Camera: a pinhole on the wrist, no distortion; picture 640 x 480 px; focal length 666.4 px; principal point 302.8 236.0 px. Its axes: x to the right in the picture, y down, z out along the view. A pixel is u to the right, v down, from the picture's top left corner.
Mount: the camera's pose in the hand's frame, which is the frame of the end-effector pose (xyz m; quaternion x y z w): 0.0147 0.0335 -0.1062 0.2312 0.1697 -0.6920 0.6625
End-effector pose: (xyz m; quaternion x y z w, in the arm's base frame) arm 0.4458 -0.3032 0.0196 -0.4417 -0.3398 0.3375 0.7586
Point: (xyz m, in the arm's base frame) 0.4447 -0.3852 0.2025
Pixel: 619 189
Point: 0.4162 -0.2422 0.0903
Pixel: 146 420
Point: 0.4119 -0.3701 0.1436
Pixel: 471 119
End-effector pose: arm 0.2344 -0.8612 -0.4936 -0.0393 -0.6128 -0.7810 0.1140
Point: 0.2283 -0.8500 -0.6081
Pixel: 618 163
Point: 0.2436 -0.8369 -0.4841
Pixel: 52 165
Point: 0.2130 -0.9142 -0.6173
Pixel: outside the picture
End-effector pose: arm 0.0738 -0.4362 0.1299 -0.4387 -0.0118 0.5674 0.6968
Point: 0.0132 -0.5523 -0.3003
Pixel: behind the camera
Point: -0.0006 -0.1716 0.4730
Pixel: 160 305
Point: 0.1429 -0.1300 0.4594
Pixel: 307 420
